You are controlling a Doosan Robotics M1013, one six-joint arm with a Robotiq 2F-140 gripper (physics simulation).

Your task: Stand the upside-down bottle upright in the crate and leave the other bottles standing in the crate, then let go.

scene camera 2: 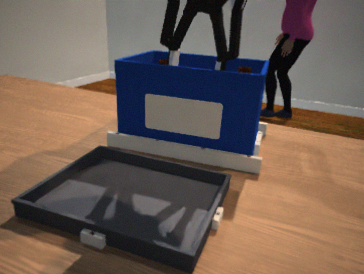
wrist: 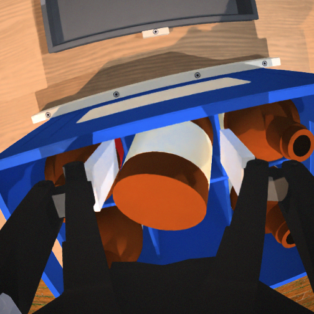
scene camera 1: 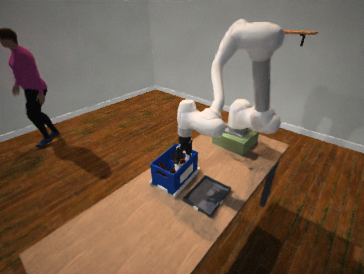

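Note:
The upside-down bottle stands in a middle compartment of the blue crate, its brown base up and its pale label below. My gripper is open, with one white finger pad on each side of this bottle and a gap beside it. The fingertips reach down just inside the crate's rim. Other brown bottles stand neck up around it: one upper right, one lower right, one lower left, and one upper left, partly hidden by a finger.
A dark shallow tray lies on the table beside the crate's labelled side. White rails edge the crate's foot. A green block carries the arm's base. A person stands beyond the table.

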